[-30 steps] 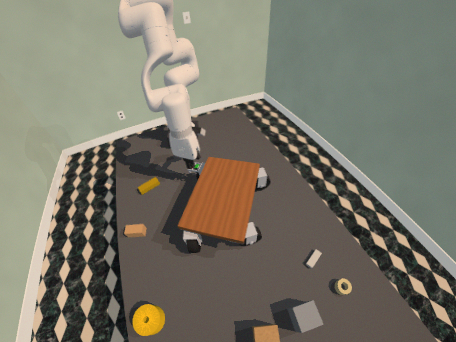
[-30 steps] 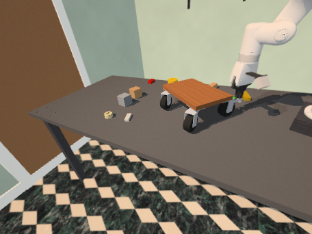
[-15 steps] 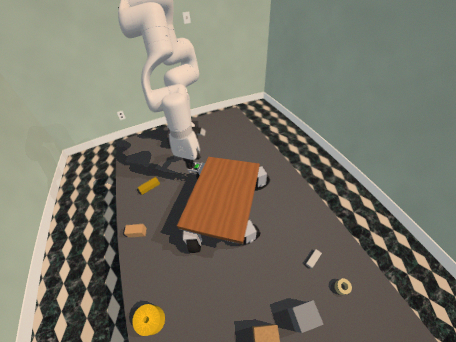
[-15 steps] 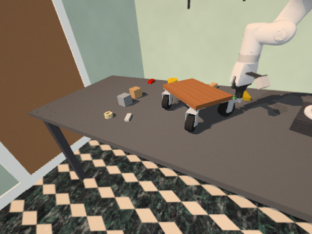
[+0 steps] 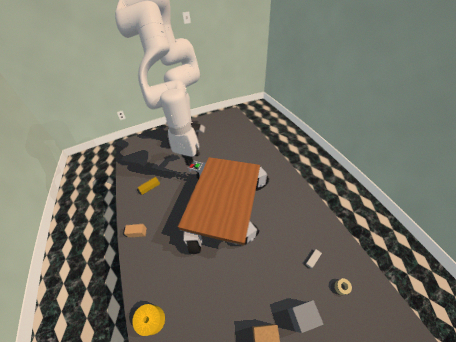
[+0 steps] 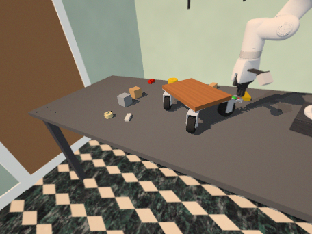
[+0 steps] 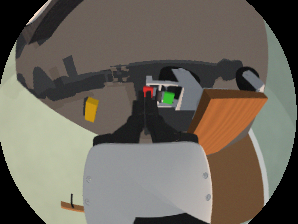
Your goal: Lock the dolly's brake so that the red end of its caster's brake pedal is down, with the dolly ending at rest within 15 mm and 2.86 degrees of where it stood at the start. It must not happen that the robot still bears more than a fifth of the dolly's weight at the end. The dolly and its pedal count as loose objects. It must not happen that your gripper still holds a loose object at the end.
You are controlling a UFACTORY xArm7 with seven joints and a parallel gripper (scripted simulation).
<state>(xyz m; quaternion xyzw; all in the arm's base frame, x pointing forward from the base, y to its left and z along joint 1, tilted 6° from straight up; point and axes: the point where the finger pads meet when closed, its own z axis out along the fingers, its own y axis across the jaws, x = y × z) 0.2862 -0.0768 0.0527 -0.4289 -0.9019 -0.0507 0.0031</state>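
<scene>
Right now the brake pedal is 2 cm ahead of my hand, 1 cm to the left of it and 3 cm below it. Round my hand: white block: 53 cm ahead, 19 cm to the left, 11 cm below; then tan cube: 62 cm ahead, 8 cm to the right, 8 cm below; then yellow block: 6 cm behind, 19 cm to the right, 10 cm below.
</scene>
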